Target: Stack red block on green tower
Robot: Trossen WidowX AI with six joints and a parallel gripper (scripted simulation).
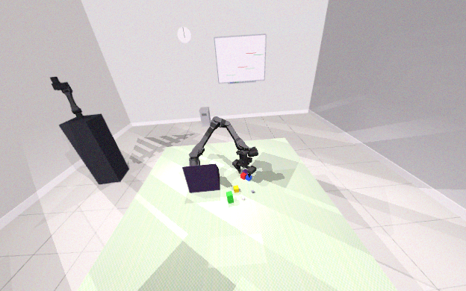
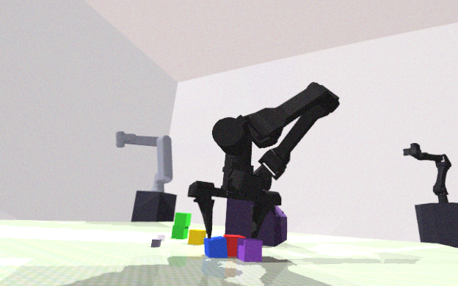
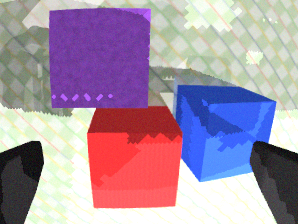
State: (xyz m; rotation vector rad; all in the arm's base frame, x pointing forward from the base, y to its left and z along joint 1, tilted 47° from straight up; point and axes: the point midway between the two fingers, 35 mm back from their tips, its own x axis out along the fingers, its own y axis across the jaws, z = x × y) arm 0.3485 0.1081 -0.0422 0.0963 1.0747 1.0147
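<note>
Right now my gripper tip is 10 mm past the red block and 10 mm above it. Also, from my gripper tip: purple block (40 mm to the left, 20 mm ahead, 10 mm below); then blue block (30 mm ahead, 20 mm to the right, 10 mm below); then yellow block (120 mm to the right, 80 mm behind, 10 mm below).
</note>
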